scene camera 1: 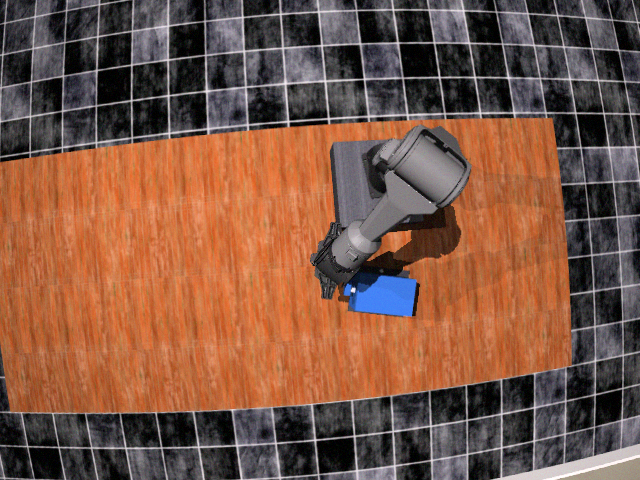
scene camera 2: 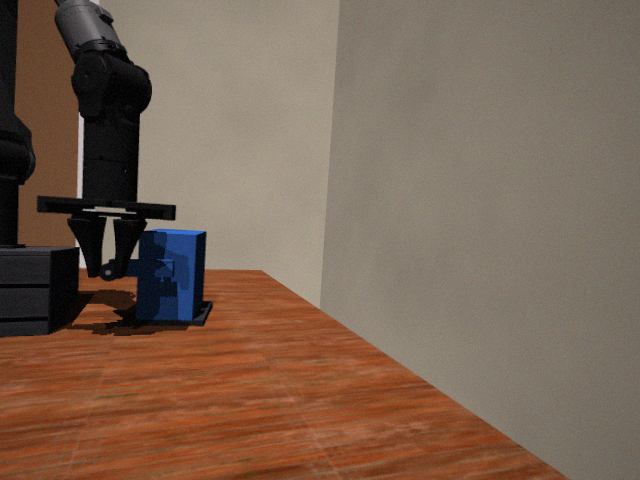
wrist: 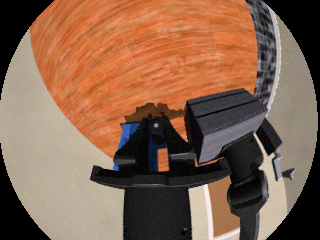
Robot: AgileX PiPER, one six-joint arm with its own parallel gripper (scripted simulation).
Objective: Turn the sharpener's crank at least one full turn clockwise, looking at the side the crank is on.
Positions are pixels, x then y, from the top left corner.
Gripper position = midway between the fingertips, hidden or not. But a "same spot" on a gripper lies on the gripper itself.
My gripper shows in scene camera 1, in scene camera 2 [107, 277] and in the wrist view. The same spot on my gripper: [scene camera 1: 328, 287] is [wrist: 108, 185]. The same spot on a blue pencil sharpener: [wrist: 153, 148] is [scene camera 2: 130, 259].
